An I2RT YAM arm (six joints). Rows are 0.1 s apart.
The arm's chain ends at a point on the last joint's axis. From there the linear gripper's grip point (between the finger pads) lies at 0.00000 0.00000 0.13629 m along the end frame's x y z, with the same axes.
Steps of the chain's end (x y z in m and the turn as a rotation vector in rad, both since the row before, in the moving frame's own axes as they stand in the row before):
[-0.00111 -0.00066 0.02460 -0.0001 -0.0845 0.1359]
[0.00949 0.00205 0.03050 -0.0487 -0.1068 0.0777]
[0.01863 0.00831 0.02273 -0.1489 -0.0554 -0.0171]
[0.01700 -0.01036 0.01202 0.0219 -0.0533 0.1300]
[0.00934 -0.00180 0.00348 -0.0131 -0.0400 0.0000]
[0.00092 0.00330 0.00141 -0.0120 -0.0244 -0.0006]
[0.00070 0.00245 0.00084 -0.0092 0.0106 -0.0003]
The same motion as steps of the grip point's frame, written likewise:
[-0.01258 -0.00143 0.02411 -0.0001 -0.0845 0.1359]
[-0.00528 0.00810 0.02956 -0.0487 -0.1068 0.0777]
[0.01128 0.02858 0.02101 -0.1489 -0.0554 -0.0171]
[0.00995 -0.01381 0.01179 0.0219 -0.0533 0.1300]
[0.00389 -0.00002 0.00336 -0.0131 -0.0400 0.0000]
[-0.00240 0.00494 0.00136 -0.0120 -0.0244 -0.0006]
[0.00214 0.00370 0.00083 -0.0092 0.0106 -0.0003]

